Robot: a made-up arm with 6 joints.
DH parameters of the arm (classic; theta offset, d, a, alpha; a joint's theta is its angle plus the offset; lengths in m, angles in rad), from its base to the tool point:
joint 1: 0 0.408 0 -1.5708
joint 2: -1.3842 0 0.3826 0
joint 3: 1.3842 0 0.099 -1.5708
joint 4: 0 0.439 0 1.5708
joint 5: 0 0 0.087 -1.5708
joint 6: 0 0.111 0 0
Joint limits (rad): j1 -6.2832..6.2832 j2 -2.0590..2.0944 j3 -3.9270..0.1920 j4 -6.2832..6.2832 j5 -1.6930..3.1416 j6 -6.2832..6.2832
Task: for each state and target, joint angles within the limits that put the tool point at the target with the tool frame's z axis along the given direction. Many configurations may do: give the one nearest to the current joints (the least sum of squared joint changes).
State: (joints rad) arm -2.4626 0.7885 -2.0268 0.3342 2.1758 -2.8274
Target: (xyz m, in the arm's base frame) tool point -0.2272 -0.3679 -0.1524 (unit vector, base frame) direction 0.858 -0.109 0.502
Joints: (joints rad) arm -2.3860 1.6810 -1.7646 0.9224 2.1485 -2.8274
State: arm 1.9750 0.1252 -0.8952 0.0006 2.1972 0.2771
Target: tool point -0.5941 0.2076 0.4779 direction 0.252 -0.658 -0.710
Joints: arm 2.7134 0.3103 -1.3457 0.5179 1.6408 0.2771
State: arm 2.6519 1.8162 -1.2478 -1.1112 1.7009 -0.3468
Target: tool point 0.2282 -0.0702 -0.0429 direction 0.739 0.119 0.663
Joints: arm 2.7175 2.0923 -0.8167 -0.4681 1.1542 -0.3468
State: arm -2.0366 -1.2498 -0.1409 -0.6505 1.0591 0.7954
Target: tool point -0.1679 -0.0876 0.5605 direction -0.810 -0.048 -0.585
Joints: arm -2.5959 -1.6776 0.0308 -0.5367 0.8358 0.7954
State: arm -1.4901 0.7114 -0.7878 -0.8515 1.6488 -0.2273
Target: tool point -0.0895 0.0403 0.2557 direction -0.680 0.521 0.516
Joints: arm -1.7708 0.6726 0.0295 -0.8929 1.7228 -0.2273
